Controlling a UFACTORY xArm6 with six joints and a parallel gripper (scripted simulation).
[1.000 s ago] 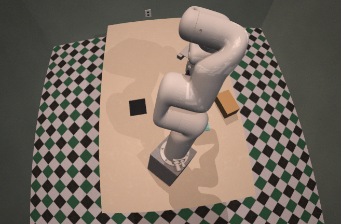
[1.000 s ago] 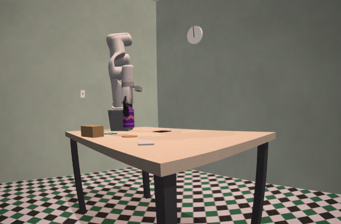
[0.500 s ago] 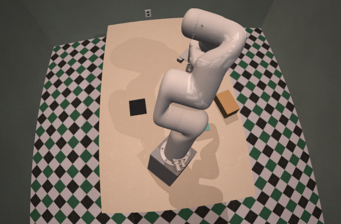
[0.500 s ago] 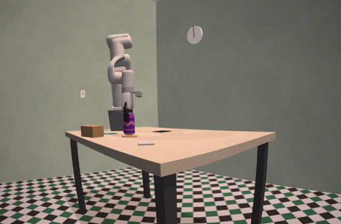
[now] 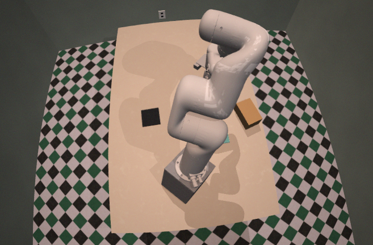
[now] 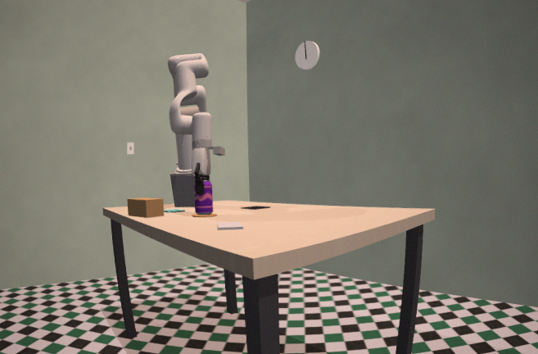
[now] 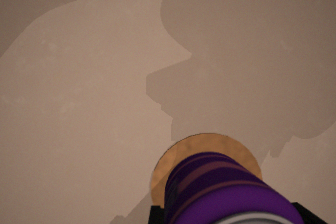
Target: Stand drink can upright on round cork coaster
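My gripper is now 3 cm above the drink can. From my hand the other things lie so: thin teal piece 25 cm behind, 2 cm to the left, 9 cm below; then brown box 19 cm behind, 16 cm to the right, 6 cm below; then round cork coaster 10 cm below.
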